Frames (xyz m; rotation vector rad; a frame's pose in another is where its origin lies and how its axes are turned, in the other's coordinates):
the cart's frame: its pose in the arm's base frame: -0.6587 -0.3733 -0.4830 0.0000 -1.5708 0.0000
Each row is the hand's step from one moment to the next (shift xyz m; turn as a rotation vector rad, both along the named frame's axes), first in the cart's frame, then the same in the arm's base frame.
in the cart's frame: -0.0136 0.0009 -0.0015 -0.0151 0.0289 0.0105
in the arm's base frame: 0.0015 0.0009 -0.0136 -0.0105 0.0289 -0.0151
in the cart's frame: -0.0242 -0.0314 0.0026 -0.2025 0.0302 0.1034
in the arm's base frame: -0.0026 -0.0314 -0.0242 -0.1034 0.0302 -0.2025
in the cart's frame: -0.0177 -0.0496 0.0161 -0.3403 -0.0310 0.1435
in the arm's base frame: -0.0161 -0.0496 -0.0177 -0.1435 -0.0310 -0.3403
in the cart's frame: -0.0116 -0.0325 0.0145 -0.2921 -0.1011 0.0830
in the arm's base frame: -0.0145 -0.0325 -0.0116 -0.0830 -0.1011 -0.2921
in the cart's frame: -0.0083 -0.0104 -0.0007 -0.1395 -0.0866 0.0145
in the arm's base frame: 0.0007 -0.0104 -0.0083 -0.0145 -0.0866 -0.1395
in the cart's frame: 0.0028 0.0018 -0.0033 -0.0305 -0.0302 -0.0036
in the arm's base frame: 0.0033 0.0018 0.0028 0.0036 -0.0302 -0.0305
